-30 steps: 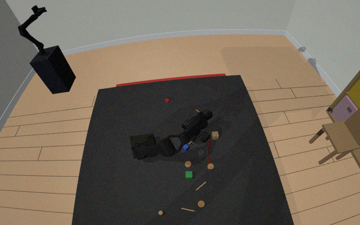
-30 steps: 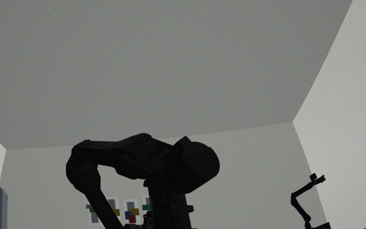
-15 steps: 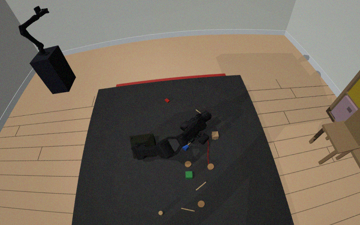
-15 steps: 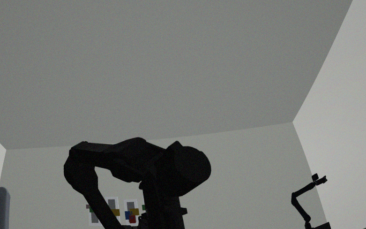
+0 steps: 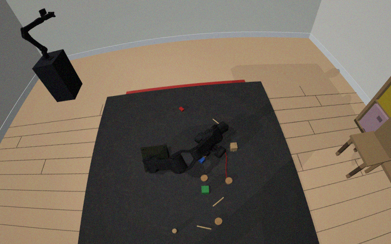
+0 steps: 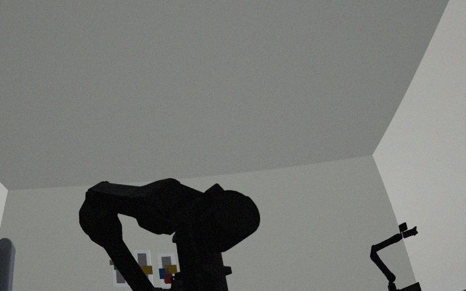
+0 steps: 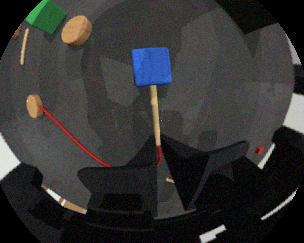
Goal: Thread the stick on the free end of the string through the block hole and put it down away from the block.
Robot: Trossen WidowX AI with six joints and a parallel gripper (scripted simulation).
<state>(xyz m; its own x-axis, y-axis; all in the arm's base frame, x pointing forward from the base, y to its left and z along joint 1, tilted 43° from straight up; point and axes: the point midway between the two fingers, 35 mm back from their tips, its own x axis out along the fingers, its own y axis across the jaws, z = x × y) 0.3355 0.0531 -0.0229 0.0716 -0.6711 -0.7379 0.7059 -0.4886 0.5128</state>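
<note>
The blue cube lies 50 mm to the right of my gripper tip and 50 mm behind it. Also, from my gripper tip: green cube (240 mm to the right, 50 mm behind, 10 mm above); wooden block (150 mm ahead, 20 mm to the left, 10 mm above); red piece (360 mm to the left, 160 mm behind, 10 mm below).
</note>
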